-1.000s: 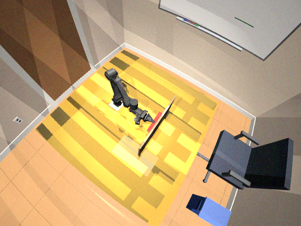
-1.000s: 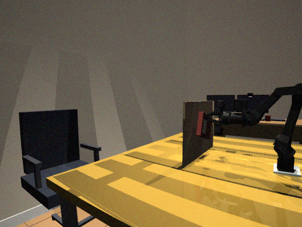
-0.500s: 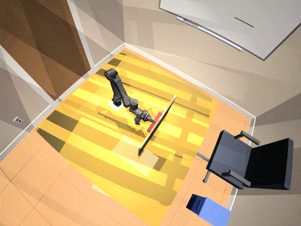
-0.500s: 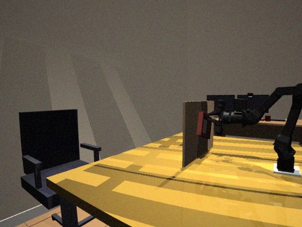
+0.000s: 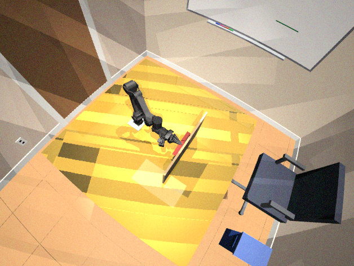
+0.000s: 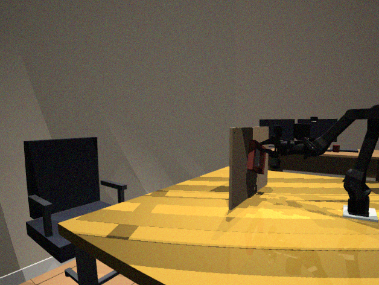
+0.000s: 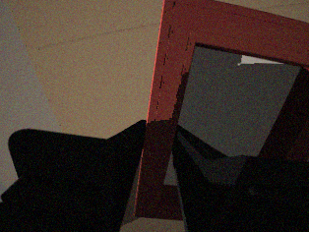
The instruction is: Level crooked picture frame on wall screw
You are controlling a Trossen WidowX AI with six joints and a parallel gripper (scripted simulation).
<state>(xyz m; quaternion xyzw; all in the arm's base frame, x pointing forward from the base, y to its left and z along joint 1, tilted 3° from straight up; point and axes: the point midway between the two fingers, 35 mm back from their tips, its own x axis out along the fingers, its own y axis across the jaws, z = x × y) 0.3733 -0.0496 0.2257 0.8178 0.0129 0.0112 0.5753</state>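
Right now my gripper tip is 20 mm to the right of the red picture frame and 50 mm above it. Also, from my gripper tip: wooden wall panel (20 mm ahead, 10 mm to the left, 70 mm below).
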